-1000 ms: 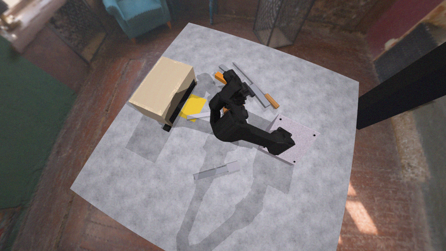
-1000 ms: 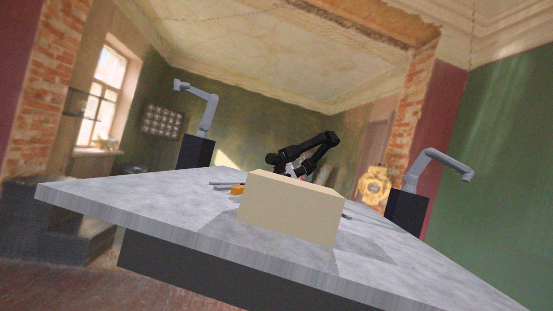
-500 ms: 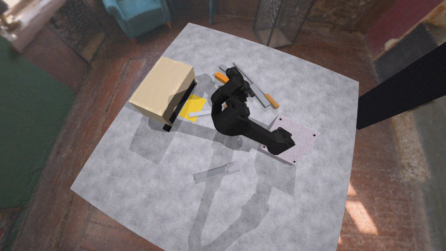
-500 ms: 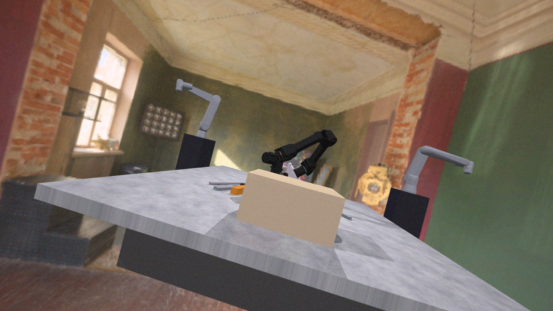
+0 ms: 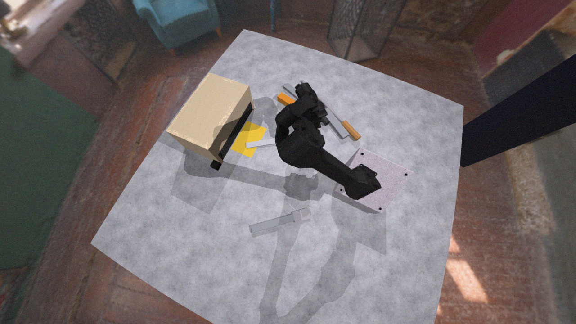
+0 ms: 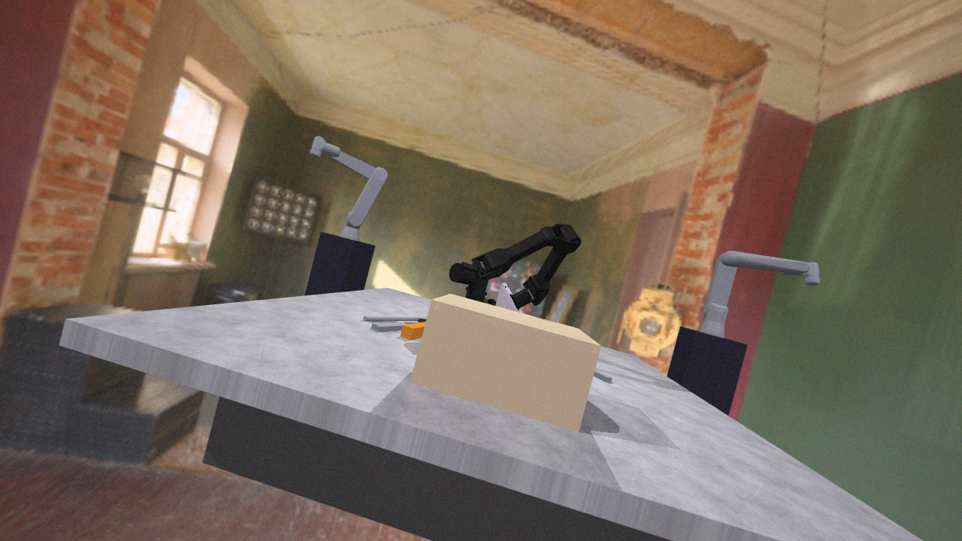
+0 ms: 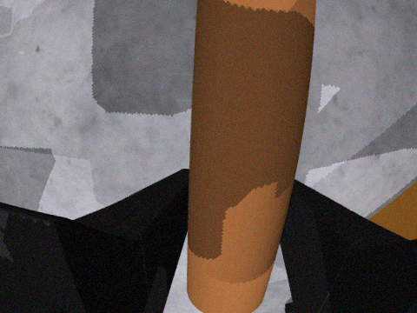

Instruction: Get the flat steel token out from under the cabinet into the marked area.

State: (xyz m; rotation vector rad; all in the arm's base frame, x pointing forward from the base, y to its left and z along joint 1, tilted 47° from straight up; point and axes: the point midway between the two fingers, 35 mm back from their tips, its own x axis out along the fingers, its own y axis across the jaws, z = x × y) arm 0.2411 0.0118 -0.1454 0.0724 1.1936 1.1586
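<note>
Now: the orange bar 11 cm ahead of my gripper tip and 9 cm to the right of it. Round my gripper tip: flat grey token: 35 cm ahead, 13 cm to the left, 1 cm below; then grey bar: 7 cm behind, 11 cm to the right; then black-handled tool: 4 cm ahead, 13 cm to the right.
</note>
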